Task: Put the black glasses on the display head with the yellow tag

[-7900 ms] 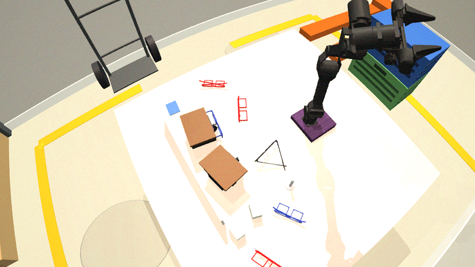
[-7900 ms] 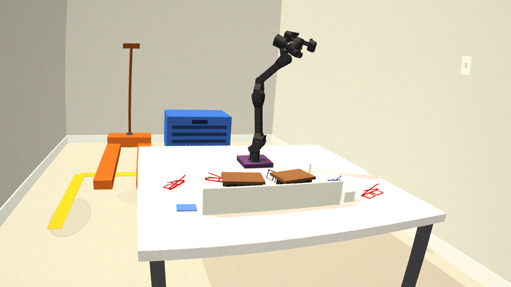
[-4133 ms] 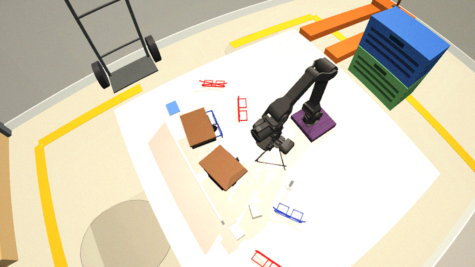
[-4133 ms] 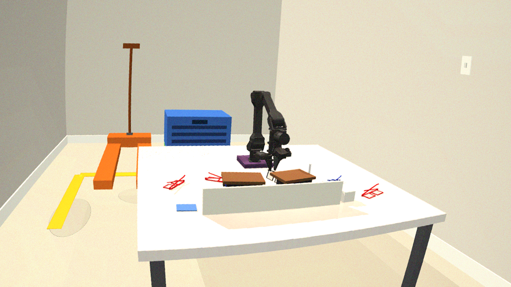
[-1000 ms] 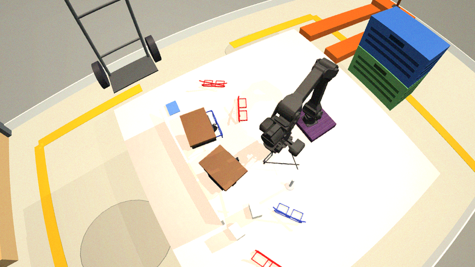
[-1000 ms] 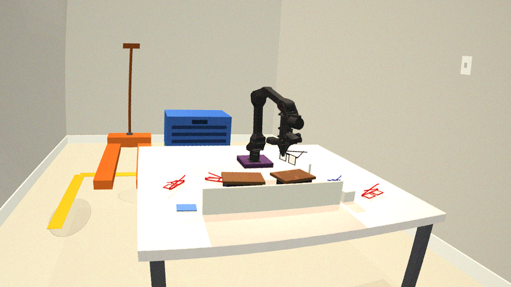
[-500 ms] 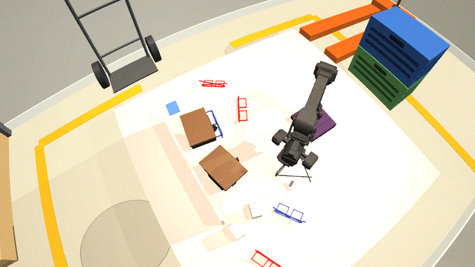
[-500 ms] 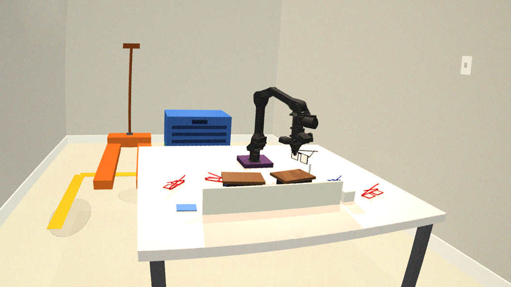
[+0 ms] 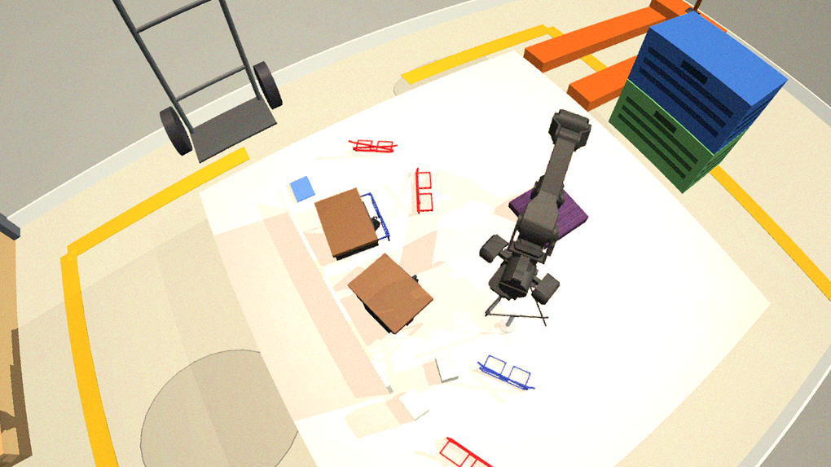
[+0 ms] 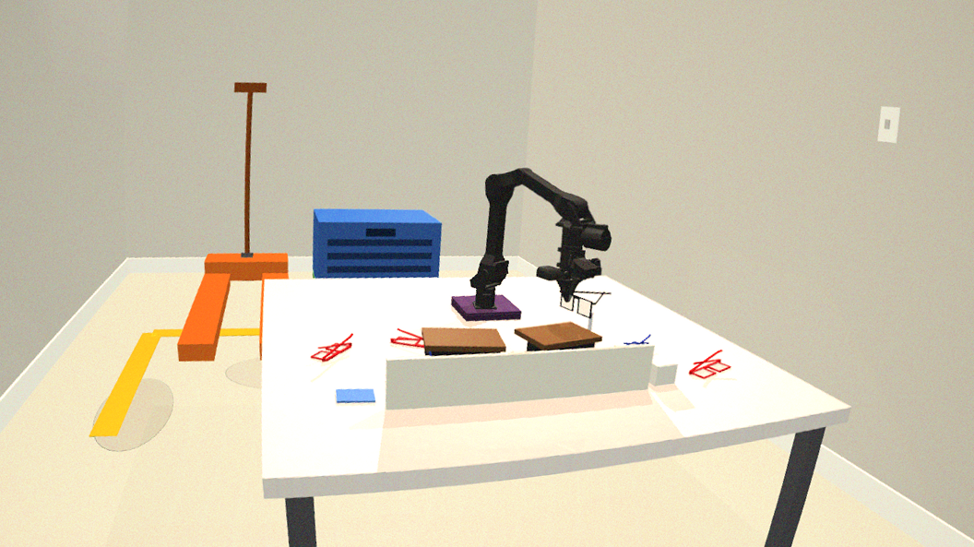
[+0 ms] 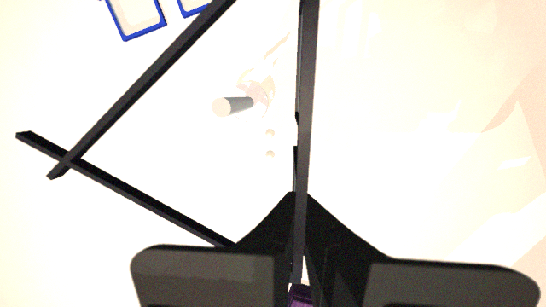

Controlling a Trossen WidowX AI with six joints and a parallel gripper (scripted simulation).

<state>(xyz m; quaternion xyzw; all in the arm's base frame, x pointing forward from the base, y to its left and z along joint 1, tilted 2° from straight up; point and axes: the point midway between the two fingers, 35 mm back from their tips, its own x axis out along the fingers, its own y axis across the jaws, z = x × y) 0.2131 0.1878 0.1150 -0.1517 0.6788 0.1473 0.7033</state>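
The grey peg is 8 cm below my gripper tip, 6 cm to the left of it and 3 cm ahead of it. Also, from my gripper tip: low panel (40 cm ahead, 19 cm to the right, 5 cm below); then blue tag (55 cm to the right, 39 cm ahead, 10 cm below).
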